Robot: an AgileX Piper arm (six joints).
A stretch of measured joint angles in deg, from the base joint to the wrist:
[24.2 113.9 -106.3 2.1 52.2 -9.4]
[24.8 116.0 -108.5 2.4 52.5 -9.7]
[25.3 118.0 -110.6 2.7 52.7 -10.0]
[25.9 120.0 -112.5 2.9 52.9 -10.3]
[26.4 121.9 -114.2 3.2 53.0 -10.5]
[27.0 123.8 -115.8 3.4 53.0 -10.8]
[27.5 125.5 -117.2 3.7 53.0 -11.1]
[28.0 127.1 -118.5 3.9 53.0 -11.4]
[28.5 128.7 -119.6 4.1 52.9 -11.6]
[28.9 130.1 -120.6 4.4 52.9 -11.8]
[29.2 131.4 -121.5 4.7 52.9 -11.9]
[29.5 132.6 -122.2 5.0 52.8 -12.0]
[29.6 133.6 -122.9 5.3 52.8 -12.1]
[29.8 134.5 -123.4 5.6 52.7 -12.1]
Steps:
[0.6 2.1 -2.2 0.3 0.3 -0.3]
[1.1 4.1 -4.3 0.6 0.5 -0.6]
[1.7 6.1 -6.2 0.8 0.7 -0.9]
[2.2 8.0 -7.9 1.1 0.8 -1.1]
[2.8 9.9 -9.5 1.3 0.8 -1.4]
[3.3 11.6 -10.9 1.6 0.8 -1.7]
[3.8 13.2 -12.2 1.8 0.8 -2.0]
[4.3 14.8 -13.3 2.0 0.7 -2.2]
[4.7 16.2 -14.3 2.3 0.7 -2.4]
[5.0 17.5 -15.2 2.6 0.7 -2.5]
[5.3 18.7 -15.9 2.9 0.6 -2.6]
[5.4 19.7 -16.6 3.2 0.6 -2.7]
[5.6 20.6 -17.1 3.5 0.5 -2.7]

